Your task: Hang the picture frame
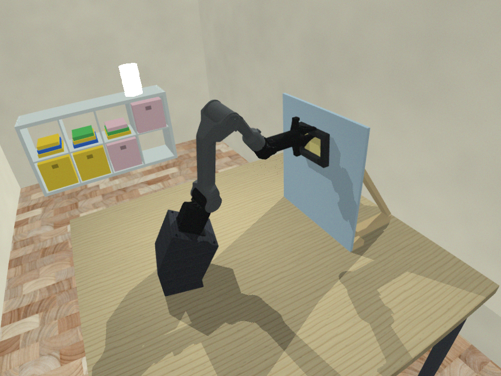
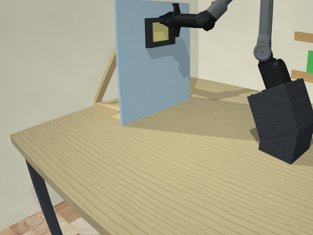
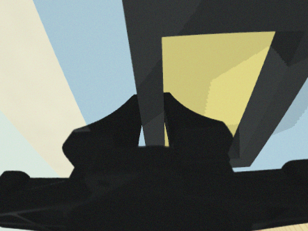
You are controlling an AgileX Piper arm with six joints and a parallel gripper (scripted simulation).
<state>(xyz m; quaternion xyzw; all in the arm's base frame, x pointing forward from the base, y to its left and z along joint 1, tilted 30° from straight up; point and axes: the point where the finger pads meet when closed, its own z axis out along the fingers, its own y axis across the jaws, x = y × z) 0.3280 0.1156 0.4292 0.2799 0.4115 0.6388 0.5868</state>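
My hand is 10 mm short of the black picture frame, 10 mm to the right of it and 50 mm above it. Round my hand: blue wall board: 30 mm ahead, 170 mm below.
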